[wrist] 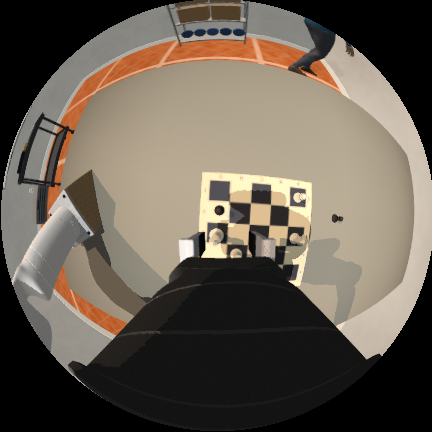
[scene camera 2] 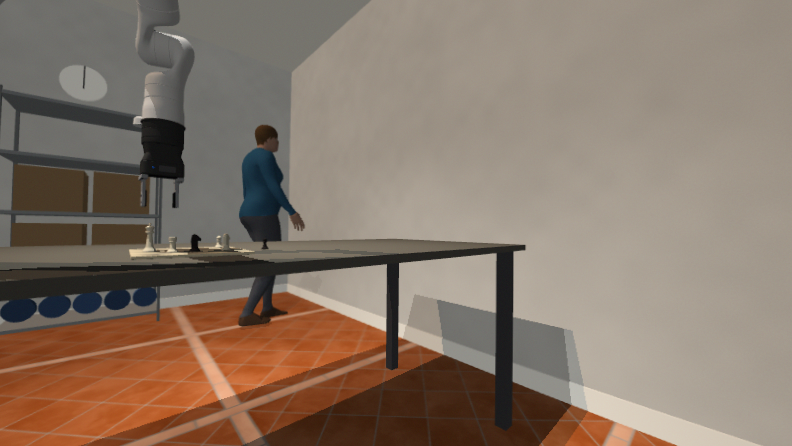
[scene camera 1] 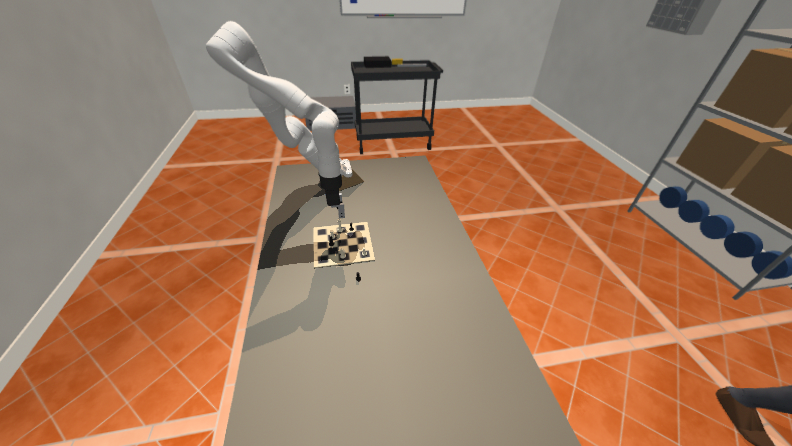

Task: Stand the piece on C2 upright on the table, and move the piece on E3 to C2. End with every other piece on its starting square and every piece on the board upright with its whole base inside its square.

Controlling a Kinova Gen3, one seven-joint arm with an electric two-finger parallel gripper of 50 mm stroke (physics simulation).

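Places are measured from the arm's base along level axes (x right, y ahead, z up), in metres.
Where they show: gripper, fingertip midpoint: (wrist: 226,240) (scene camera 2: 159,207) (scene camera 1: 340,213); arm's base, link origin: (wrist: 66,222).
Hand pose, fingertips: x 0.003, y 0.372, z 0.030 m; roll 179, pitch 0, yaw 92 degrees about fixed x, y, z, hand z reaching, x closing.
Each offset is from my fingertips to the top centre of the thing.
The white king @[dx +0.009, dy -0.017, dz -0.036 m] (scene camera 1: 340,226) (scene camera 2: 149,239) (wrist: 216,235) stands upright on E3 of the chessboard (scene camera 1: 316,264) (scene camera 2: 134,253) (wrist: 206,179). A black pawn @[dx -0.025, dy +0.246, dz -0.074 m] (scene camera 1: 358,277) (scene camera 2: 264,244) (wrist: 337,218) stands upright on the table beyond the A side of the board. C2, a light square near the board's middle, is bare. My gripper (scene camera 1: 340,212) (scene camera 2: 159,201) (wrist: 226,240) is open and empty, above the E side of the board. In scene camera 2 its fingertips are higher than the king's top, and the king shows under the left finger.
Another black pawn @[dx -0.036, dy -0.013, dz -0.068 m] (scene camera 1: 351,227) (wrist: 219,210) is on E2, beside the king. A white rook @[dx +0.043, dy +0.019, dz -0.066 m] (scene camera 2: 172,242) (wrist: 236,254) is on D4, a black knight @[dx +0.050, dy +0.060, dz -0.060 m] (scene camera 1: 331,242) (scene camera 2: 195,242) near it. White pieces @[dx -0.064, dy +0.138, dz -0.068 m] (wrist: 299,196) @[dx +0.014, dy +0.134, dz -0.060 m] (wrist: 296,238) stand on A1 and A3.
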